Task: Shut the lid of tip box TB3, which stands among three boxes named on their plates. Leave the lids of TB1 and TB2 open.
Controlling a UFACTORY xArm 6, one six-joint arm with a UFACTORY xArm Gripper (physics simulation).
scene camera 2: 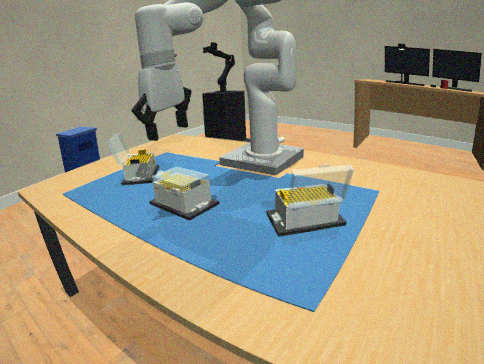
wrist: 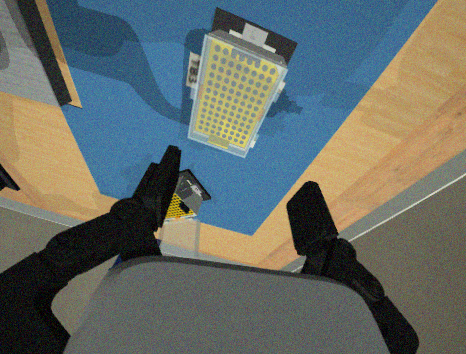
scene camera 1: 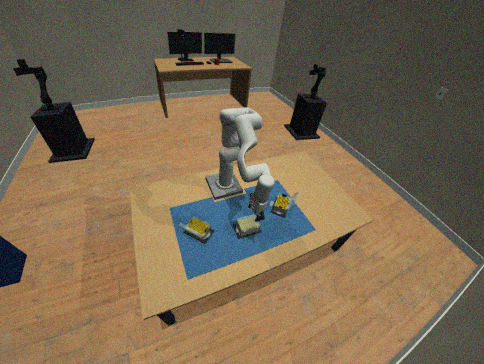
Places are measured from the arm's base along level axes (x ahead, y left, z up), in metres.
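Where they show: gripper, between the fingertips: (scene camera 2: 168, 133) (wrist: 241, 179) (scene camera 1: 254, 213); arm's base, origin of its link: (scene camera 2: 264, 152) (scene camera 1: 225, 182).
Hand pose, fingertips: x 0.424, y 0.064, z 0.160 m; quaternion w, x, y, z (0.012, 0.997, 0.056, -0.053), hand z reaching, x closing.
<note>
Things, the pixels of their centre, and the offset from my fingertips. Level surfaces: height alone.
- Tip box TB3, middle of its body: (wrist: 225, 94) (scene camera 2: 184, 188) (scene camera 1: 247, 223) 0.150 m down, 0.037 m back, 0.012 m right
- third box, middle of its body: (wrist: 168, 196) (scene camera 2: 143, 165) (scene camera 1: 199, 227) 0.156 m down, 0.077 m back, 0.299 m right
- blue mat, height of its surface: 0.189 m down
- wooden table, height of its surface: 0.192 m down
Tip box TB3 (scene camera 1: 247, 227) (scene camera 2: 181, 196) (wrist: 235, 97) is the middle box; its plate reads TB3 in the wrist view. Its clear lid (scene camera 2: 184, 176) lies flat over the yellow tip rack and looks shut. Another box (scene camera 1: 199, 227) (scene camera 2: 311, 212) has its clear lid (scene camera 2: 337, 179) standing open. A third box (scene camera 1: 282, 203) (scene camera 2: 140, 170) (wrist: 192, 197) also has its lid (scene camera 2: 117, 147) (wrist: 181, 237) open. The name plates of these two are not readable. My gripper (scene camera 1: 259, 217) (scene camera 2: 167, 131) (wrist: 241, 179) is open and empty, raised above the boxes, apart from TB3.
The boxes stand on a blue mat (scene camera 1: 192, 265) (scene camera 2: 280, 270) (wrist: 340, 30) on the wooden table (scene camera 1: 150, 295) (scene camera 2: 410, 280). The arm's grey base plate (scene camera 1: 215, 192) (scene camera 2: 240, 162) stands at the mat's rear edge. A desk with monitors and black pedestals stand away from the table.
</note>
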